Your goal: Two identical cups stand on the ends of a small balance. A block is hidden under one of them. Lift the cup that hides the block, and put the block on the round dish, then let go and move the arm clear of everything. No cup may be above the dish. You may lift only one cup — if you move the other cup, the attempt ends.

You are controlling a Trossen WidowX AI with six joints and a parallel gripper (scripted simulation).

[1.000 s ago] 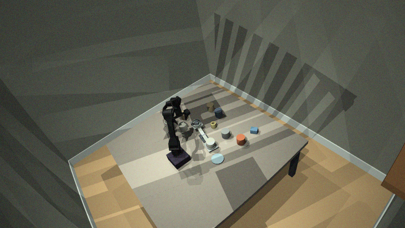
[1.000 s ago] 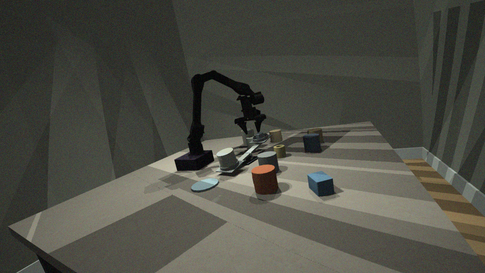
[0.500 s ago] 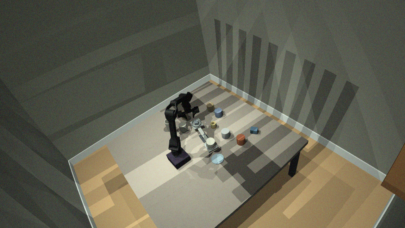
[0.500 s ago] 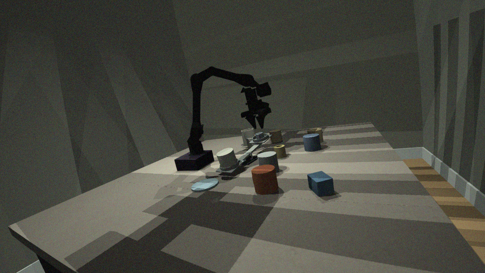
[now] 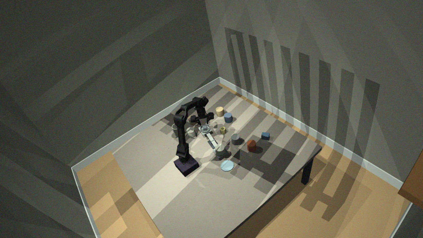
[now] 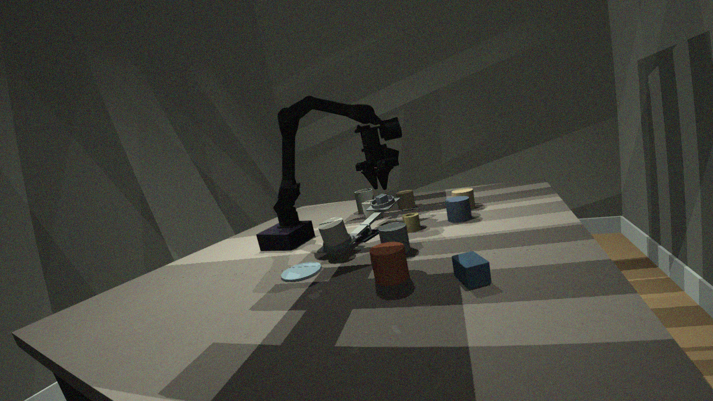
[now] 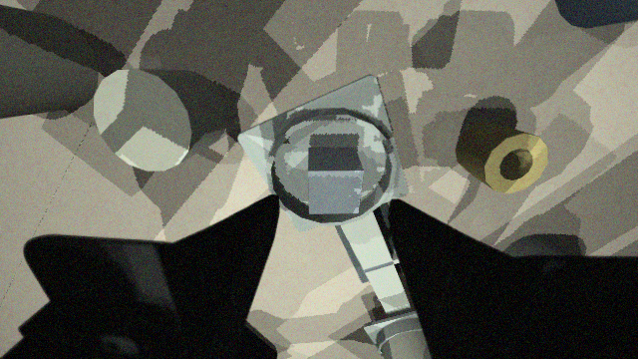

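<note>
My gripper tip is now 40 mm above the grey block. Round my gripper tip: yellow ring (110 mm ahead, 90 mm to the right, 100 mm below); balance (30 mm behind, 120 mm to the right, 80 mm below); pale cup (90 mm behind, 120 mm to the left, 90 mm below).
</note>
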